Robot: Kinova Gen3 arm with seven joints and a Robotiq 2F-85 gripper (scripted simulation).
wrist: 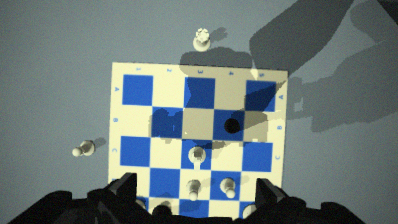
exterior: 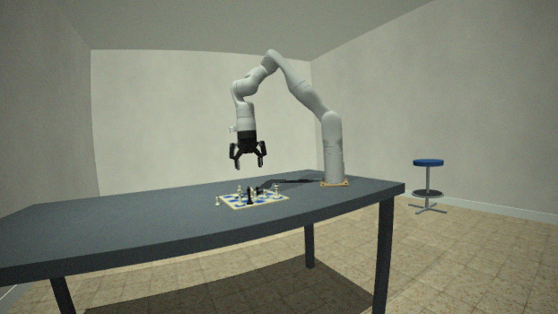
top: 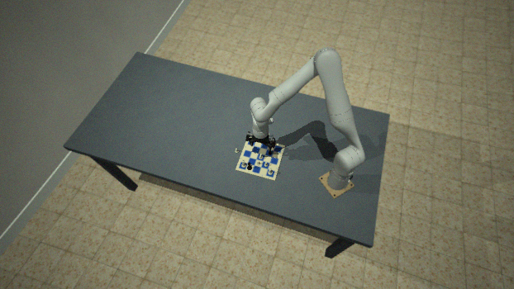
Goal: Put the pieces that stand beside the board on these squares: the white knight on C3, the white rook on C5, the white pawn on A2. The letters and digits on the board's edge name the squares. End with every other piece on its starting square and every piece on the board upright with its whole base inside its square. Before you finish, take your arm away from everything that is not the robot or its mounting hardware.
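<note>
Right now the white rook is 20 mm behind my hand, 140 mm to the right of it and 110 mm below it. The rest, counted from my hand: white king (80 mm ahead, 60 mm to the left, 90 mm below); black pawn (50 mm behind, 30 mm to the right, 110 mm below); chessboard (120 mm below).
</note>
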